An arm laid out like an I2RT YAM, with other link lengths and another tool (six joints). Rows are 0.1 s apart.
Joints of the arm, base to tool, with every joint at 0 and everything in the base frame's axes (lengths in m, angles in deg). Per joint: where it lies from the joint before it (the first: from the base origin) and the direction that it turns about. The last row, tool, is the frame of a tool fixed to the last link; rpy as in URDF.
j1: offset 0 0 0.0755 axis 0 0 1
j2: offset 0.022 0.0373 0.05 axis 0 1 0
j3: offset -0.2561 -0.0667 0 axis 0 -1 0
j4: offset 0.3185 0.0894 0.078 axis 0 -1 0
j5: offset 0.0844 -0.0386 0.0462 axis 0 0 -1
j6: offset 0.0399 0 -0.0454 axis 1 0 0
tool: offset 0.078 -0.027 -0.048 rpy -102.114 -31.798 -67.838
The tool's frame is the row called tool.
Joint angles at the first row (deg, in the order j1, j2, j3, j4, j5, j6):
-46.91 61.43 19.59 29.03 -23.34 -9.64
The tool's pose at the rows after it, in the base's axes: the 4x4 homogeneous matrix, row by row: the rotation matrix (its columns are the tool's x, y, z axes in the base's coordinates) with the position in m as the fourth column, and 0 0 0 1 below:
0.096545 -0.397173 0.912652 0.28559; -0.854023 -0.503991 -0.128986 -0.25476; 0.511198 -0.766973 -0.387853 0.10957; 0 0 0 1
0.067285 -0.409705 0.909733 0.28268; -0.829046 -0.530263 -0.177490 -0.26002; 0.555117 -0.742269 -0.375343 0.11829; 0 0 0 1
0.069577 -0.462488 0.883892 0.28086; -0.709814 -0.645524 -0.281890 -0.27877; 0.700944 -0.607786 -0.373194 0.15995; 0 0 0 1
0.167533 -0.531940 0.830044 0.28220; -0.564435 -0.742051 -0.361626 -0.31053; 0.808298 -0.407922 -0.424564 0.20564; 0 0 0 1
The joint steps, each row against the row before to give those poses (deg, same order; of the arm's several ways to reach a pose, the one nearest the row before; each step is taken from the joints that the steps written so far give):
-0.02 0.02 0.02 0.09 0.77 0.05
-0.03 -0.98 -0.20 1.02 2.12 -1.51
-0.06 -2.07 3.54 -2.42 3.49 -9.57
-1.81 2.73 8.63 -6.76 0.24 -13.68

